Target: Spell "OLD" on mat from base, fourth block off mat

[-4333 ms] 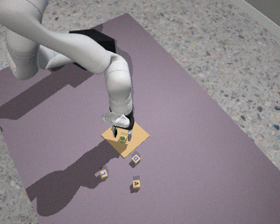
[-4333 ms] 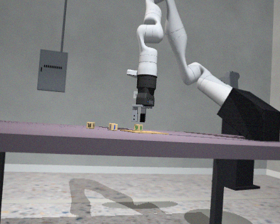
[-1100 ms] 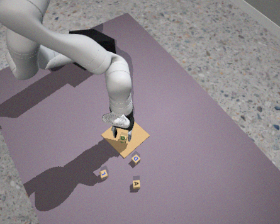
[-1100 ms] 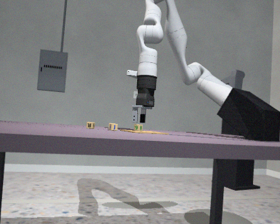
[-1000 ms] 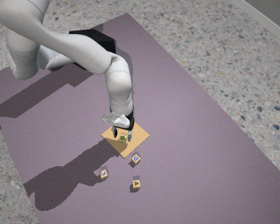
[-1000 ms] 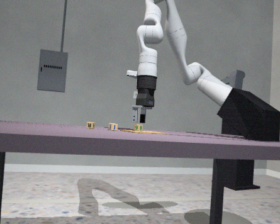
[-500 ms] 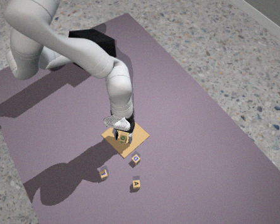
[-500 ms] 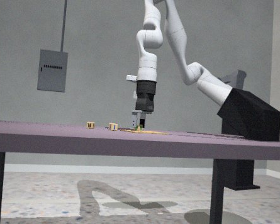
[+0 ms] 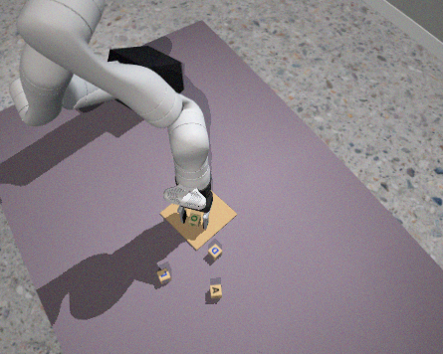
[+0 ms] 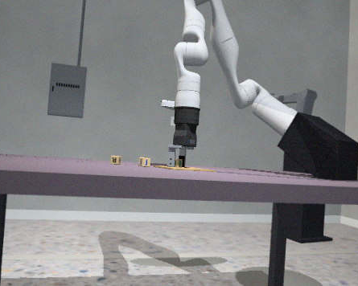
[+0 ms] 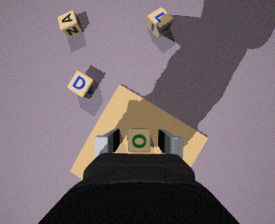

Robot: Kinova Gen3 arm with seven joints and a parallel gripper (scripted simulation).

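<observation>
Right now the O block is 10 mm below my hand. Also, from my hand: L block 60 mm ahead, 150 mm to the right, 10 mm below; D block 100 mm ahead, 20 mm to the right, 10 mm below; tan mat 10 mm behind, 20 mm to the left, 20 mm below.
</observation>
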